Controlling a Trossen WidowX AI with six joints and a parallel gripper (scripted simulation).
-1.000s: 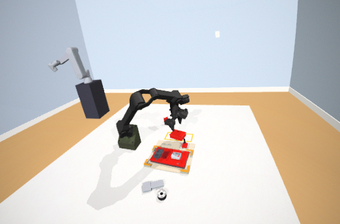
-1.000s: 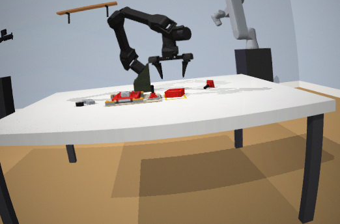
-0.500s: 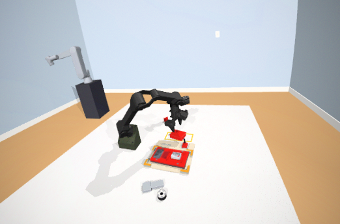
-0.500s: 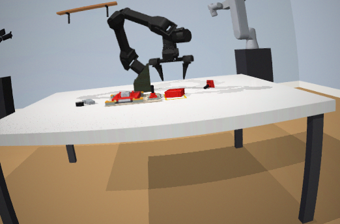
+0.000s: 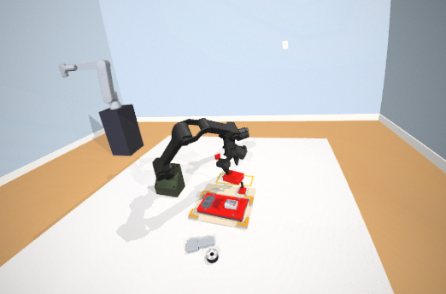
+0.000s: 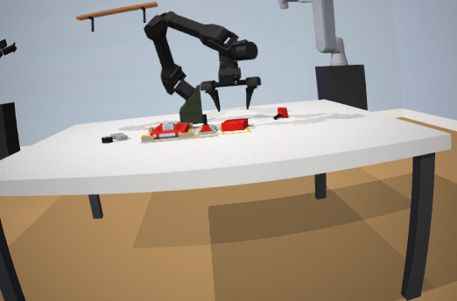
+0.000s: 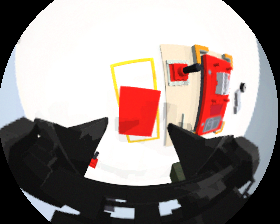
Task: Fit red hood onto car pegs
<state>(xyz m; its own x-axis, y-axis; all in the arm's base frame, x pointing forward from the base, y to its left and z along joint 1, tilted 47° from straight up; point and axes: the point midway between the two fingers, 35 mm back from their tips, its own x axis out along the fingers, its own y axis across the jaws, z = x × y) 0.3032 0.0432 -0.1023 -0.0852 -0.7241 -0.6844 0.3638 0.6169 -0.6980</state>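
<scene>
The red hood is 40 mm below my gripper tip. From my gripper tip the other things lie so: grey engine block (210 mm to the right, 30 mm below, 30 mm ahead); then small wheel (420 mm to the right, 50 mm below, 10 mm behind).
</scene>
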